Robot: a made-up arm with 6 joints. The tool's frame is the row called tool.
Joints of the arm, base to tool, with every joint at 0 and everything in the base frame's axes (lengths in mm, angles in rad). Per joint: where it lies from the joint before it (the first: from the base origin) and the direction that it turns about. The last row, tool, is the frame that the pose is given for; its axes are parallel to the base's.
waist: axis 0 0 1 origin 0 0 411.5
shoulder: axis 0 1 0 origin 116 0 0
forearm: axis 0 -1 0 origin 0 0 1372.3
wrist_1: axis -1 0 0 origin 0 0 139.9
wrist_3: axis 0 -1 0 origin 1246 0 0
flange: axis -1 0 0 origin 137.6 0 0
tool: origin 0 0 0
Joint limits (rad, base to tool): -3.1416..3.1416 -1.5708..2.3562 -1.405..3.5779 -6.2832..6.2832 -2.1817..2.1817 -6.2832..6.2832
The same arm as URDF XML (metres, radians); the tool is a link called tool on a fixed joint. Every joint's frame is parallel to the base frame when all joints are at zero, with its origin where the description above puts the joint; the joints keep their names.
<robot name="arm">
<joint name="waist" type="revolute"><parent link="base_link"/><child link="link1"/><origin xyz="0 0 0.4115" rpy="0 0 0"/><axis xyz="0 0 1"/><limit lower="-3.1416" upper="3.1416"/></joint>
<joint name="shoulder" type="revolute"><parent link="link1"/><child link="link2"/><origin xyz="0.116 0 0" rpy="0 0 0"/><axis xyz="0 1 0"/><limit lower="-1.5708" upper="2.3562"/></joint>
<joint name="forearm" type="revolute"><parent link="link2"/><child link="link3"/><origin xyz="0 0 1.3723" rpy="0 0 0"/><axis xyz="0 -1 0"/><limit lower="-1.405" upper="3.5779"/></joint>
<joint name="wrist_1" type="revolute"><parent link="link3"/><child link="link4"/><origin xyz="0 0 0.1399" rpy="0 0 0"/><axis xyz="-1 0 0"/><limit lower="-6.2832" upper="6.2832"/></joint>
<joint name="wrist_3" type="revolute"><parent link="link4"/><child link="link5"/><origin xyz="1.246 0 0" rpy="0 0 0"/><axis xyz="0 -1 0"/><limit lower="-2.1817" upper="2.1817"/></joint>
<joint name="flange" type="revolute"><parent link="link5"/><child link="link6"/><origin xyz="0.1376 0 0" rpy="0 0 0"/><axis xyz="-1 0 0"/><limit lower="-6.2832" upper="6.2832"/></joint>
<joint name="tool_joint" type="fixed"><parent link="link6"/><child link="tool"/><origin xyz="0 0 0" rpy="0 0 0"/></joint>
<link name="base_link"/>
<link name="link1"/>
<link name="link2"/>
<link name="link3"/>
<link name="link4"/>
<link name="link5"/>
<link name="link6"/>
<link name="tool"/>
</robot>

